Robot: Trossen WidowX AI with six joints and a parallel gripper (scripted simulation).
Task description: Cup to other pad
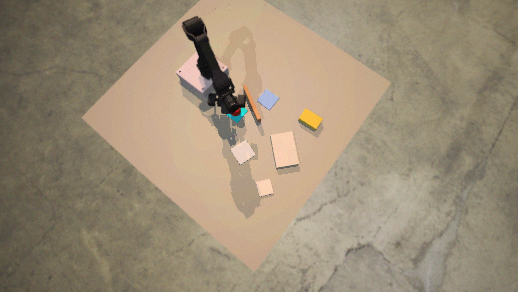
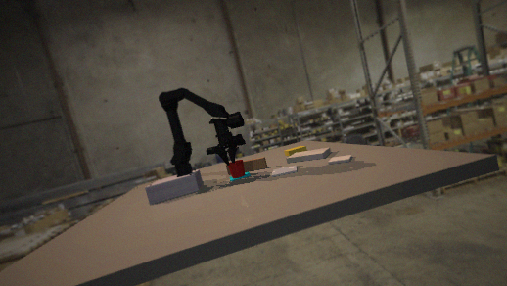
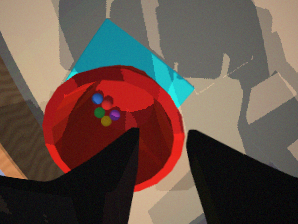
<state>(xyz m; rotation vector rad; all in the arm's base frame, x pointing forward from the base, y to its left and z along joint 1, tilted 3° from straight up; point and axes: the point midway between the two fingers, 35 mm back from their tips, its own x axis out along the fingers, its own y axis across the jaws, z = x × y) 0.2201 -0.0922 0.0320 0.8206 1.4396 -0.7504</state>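
Right now the red cup is 2 cm ahead of my gripper tip, 1 cm to the left of it and 3 cm below it. From my gripper tip the other things lie so: wooden bar (8 cm ahead, 10 cm to the left, 5 cm below); then light blue pad (13 cm ahead, 18 cm to the left, 8 cm below); then cyan pad (3 cm ahead, 2 cm to the left, 8 cm below).
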